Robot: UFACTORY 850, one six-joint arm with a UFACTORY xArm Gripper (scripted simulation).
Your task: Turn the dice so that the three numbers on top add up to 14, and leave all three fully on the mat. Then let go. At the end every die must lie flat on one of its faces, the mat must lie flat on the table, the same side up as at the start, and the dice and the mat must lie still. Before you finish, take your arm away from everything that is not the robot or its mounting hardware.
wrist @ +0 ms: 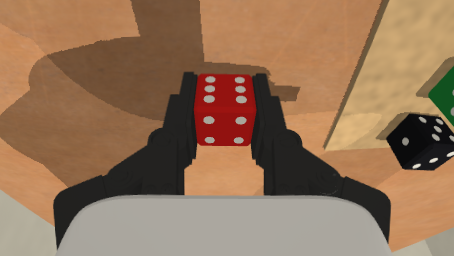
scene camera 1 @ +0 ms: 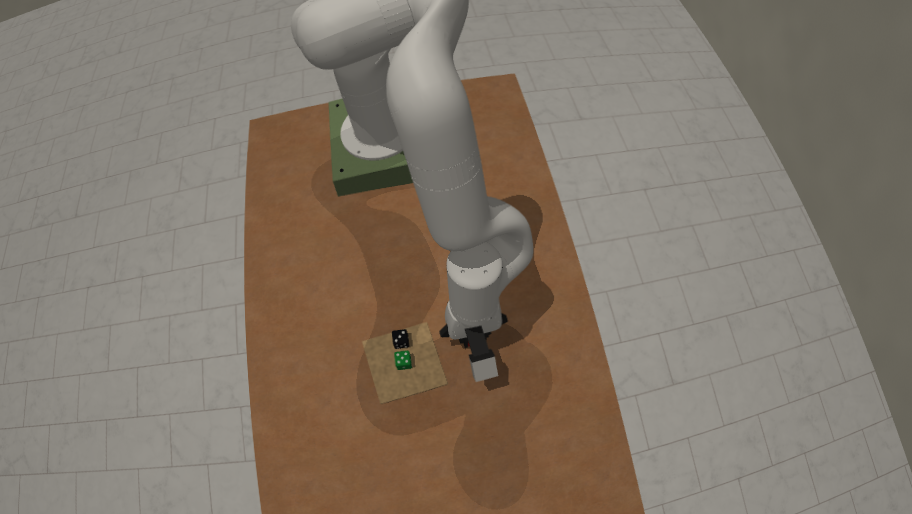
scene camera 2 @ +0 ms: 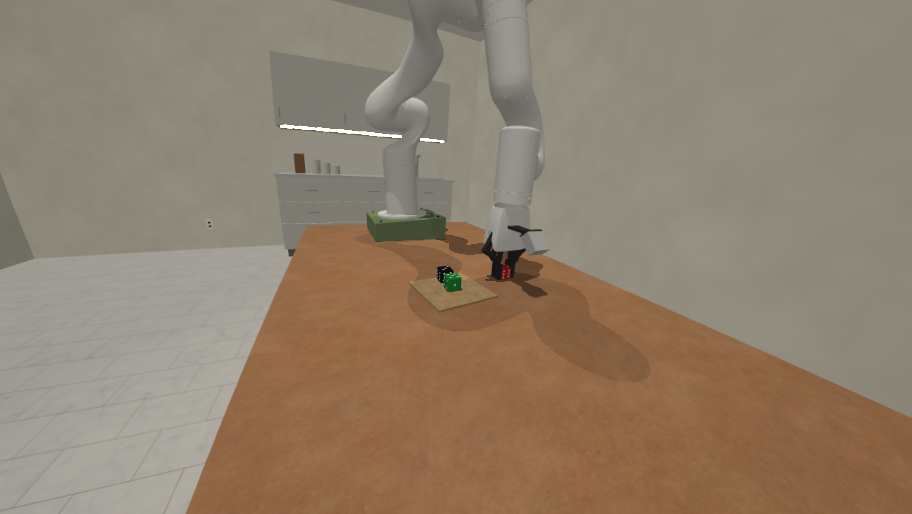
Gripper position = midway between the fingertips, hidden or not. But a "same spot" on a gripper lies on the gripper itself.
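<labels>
The wrist view and scene camera 1 show the gripper, and so does scene camera 2 (pixel 502 277). On the gripper, (wrist: pixel 170 149) and (scene camera 1: pixel 486 333) are the same spot. A tan mat can be seen in the wrist view (pixel 399 67), in scene camera 1 and in scene camera 2. On the tan mat, (scene camera 1: pixel 426 373) and (scene camera 2: pixel 475 292) are the same spot.
</labels>
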